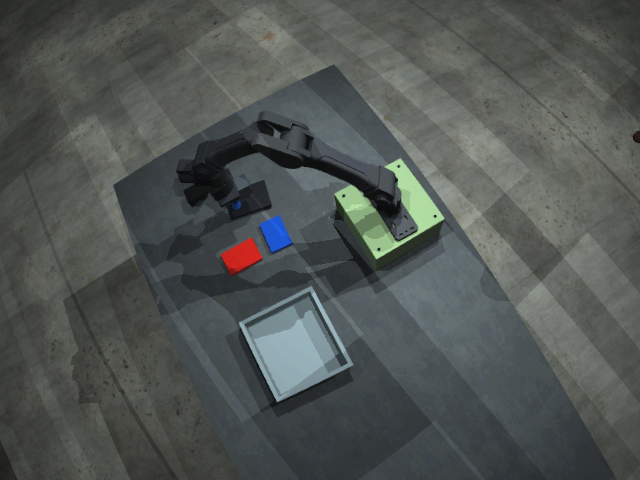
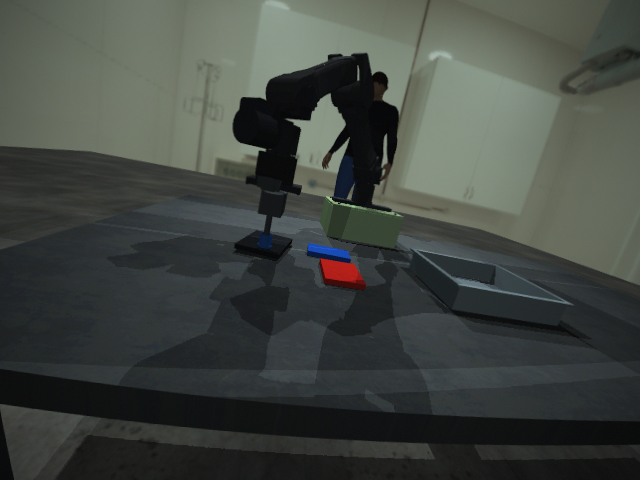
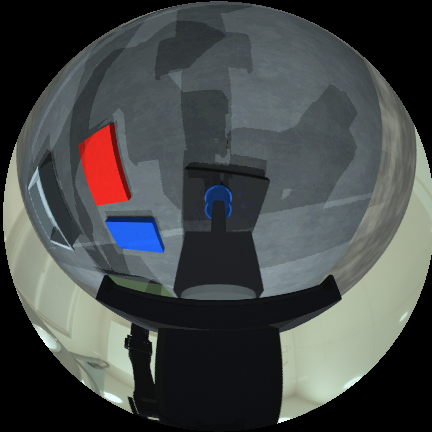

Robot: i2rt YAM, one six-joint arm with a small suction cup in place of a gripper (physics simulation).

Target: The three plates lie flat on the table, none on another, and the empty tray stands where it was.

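Pixels of known places: hand, tool point: (image 1: pixel 237 206) (image 2: pixel 263 250) (image 3: pixel 218 192); arm's base, link origin: (image 1: pixel 388 206) (image 2: pixel 361 205).
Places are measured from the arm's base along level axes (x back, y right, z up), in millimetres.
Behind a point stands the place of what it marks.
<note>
My suction cup (image 1: pixel 236 206) (image 2: pixel 265 241) (image 3: pixel 217 199) presses down on the top of a flat black plate (image 1: pixel 257 196) {x -300, y 264, z -87 mm} (image 2: pixel 281 246) {x -351, y 239, z -88 mm} (image 3: pixel 252 193) {x -372, y 311, z -87 mm} at the far left of the table and holds it. The plate is level and sits at table height; I cannot tell whether there is a gap under it. A blue plate (image 1: pixel 275 233) {x -305, y 128, z -91 mm} (image 2: pixel 329 252) {x -319, y 128, z -92 mm} (image 3: pixel 135 233) {x -313, y 141, z -92 mm} and a red plate (image 1: pixel 241 255) {x -424, y 118, z -92 mm} (image 2: pixel 342 273) {x -442, y 117, z -92 mm} (image 3: pixel 102 165) {x -430, y 129, z -92 mm} lie flat on the table, apart from each other and from the black one. The empty grey tray (image 1: pixel 275 306) {x -400, y -78, z -53 mm} (image 2: pixel 485 297) {x -506, y -133, z -69 mm} (image 3: pixel 40 197) {x -445, y -291, z -97 mm} stands nearer the front.
The arm's green base block (image 1: pixel 366 224) {x -80, y -15, z 1 mm} (image 2: pixel 361 224) {x -109, y 13, z -46 mm} stands at the right of the plates. A figure of a person (image 2: pixel 370 133) stands behind the table. The table's edges run close on the left side.
</note>
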